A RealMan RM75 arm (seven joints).
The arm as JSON. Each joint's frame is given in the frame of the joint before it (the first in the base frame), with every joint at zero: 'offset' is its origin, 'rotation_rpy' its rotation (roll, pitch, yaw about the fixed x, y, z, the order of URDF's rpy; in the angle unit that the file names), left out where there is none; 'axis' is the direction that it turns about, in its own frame. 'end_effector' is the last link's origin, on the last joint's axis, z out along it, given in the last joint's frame.
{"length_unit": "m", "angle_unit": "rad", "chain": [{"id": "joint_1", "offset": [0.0, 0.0, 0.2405], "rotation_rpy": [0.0, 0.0, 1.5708], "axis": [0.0, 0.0, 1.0]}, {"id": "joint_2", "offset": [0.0, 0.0, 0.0], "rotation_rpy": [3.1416, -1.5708, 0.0], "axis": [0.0, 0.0, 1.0]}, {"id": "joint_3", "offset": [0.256, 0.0, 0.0], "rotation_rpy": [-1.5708, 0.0, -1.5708], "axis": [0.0, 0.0, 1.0]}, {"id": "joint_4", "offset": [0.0, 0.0, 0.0], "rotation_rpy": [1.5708, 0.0, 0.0], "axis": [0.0, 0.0, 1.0]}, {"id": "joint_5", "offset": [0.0, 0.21, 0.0], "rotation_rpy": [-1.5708, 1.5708, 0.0], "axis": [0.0, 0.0, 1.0]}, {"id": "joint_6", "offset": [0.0, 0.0, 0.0], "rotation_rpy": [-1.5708, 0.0, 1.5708], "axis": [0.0, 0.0, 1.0]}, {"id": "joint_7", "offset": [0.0, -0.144, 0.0], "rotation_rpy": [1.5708, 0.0, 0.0], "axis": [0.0, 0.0, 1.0]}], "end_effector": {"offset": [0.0, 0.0, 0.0]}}
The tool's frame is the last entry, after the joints.
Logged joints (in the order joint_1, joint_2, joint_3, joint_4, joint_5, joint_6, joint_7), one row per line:
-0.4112, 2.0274, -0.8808, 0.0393, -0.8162, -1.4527, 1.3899
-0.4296, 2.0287, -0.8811, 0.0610, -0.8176, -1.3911, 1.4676
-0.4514, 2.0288, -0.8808, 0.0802, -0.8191, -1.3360, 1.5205
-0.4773, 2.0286, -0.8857, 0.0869, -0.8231, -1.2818, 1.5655
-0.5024, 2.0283, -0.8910, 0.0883, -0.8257, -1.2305, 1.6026
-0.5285, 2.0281, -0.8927, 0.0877, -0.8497, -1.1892, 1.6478
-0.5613, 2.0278, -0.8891, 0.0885, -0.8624, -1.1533, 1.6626
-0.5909, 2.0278, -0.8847, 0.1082, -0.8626, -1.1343, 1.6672
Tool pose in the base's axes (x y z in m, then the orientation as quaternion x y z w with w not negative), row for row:
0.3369, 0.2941, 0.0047, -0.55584, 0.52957, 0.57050, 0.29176
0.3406, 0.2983, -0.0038, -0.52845, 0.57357, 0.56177, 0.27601
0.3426, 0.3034, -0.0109, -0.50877, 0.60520, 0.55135, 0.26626
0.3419, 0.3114, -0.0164, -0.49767, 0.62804, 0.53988, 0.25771
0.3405, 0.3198, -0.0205, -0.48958, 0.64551, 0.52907, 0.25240
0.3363, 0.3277, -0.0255, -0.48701, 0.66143, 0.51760, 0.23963
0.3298, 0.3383, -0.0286, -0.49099, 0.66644, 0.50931, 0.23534
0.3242, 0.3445, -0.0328, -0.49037, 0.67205, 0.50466, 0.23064
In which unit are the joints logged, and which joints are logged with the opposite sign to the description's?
The joints are logged in radians. Opposite sign: joint_1.
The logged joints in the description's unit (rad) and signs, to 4 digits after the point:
0.4112, 2.0274, -0.8808, 0.0393, -0.8162, -1.4527, 1.3899
0.4296, 2.0287, -0.8811, 0.0610, -0.8176, -1.3911, 1.4676
0.4514, 2.0288, -0.8808, 0.0802, -0.8191, -1.3360, 1.5205
0.4773, 2.0286, -0.8857, 0.0869, -0.8231, -1.2818, 1.5655
0.5024, 2.0283, -0.8910, 0.0883, -0.8257, -1.2305, 1.6026
0.5285, 2.0281, -0.8927, 0.0877, -0.8497, -1.1892, 1.6478
0.5613, 2.0278, -0.8891, 0.0885, -0.8624, -1.1533, 1.6626
0.5909, 2.0278, -0.8847, 0.1082, -0.8626, -1.1343, 1.6672

